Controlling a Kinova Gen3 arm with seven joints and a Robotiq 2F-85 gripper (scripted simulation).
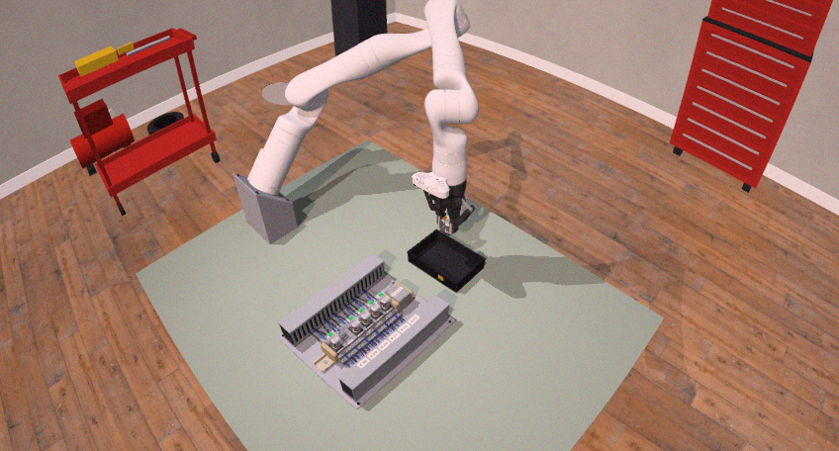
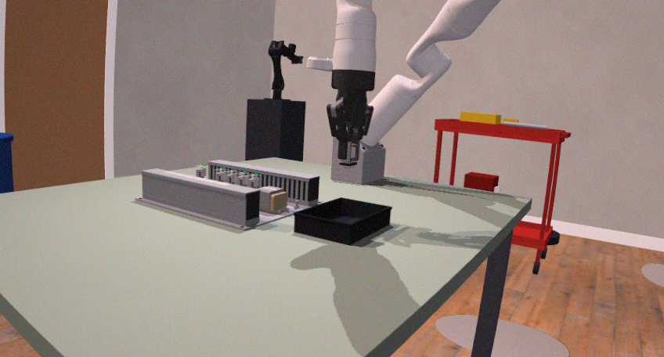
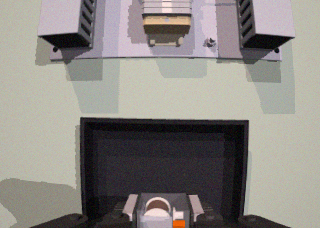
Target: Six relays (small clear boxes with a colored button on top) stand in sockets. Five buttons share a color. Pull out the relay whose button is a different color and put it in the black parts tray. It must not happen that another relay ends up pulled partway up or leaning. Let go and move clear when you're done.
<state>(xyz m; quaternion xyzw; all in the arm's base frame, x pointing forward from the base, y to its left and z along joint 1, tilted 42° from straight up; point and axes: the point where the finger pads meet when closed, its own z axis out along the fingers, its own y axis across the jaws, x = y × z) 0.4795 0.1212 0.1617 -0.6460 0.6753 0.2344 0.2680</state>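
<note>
Right now my hand is 120 mm above the black parts tray.
</note>
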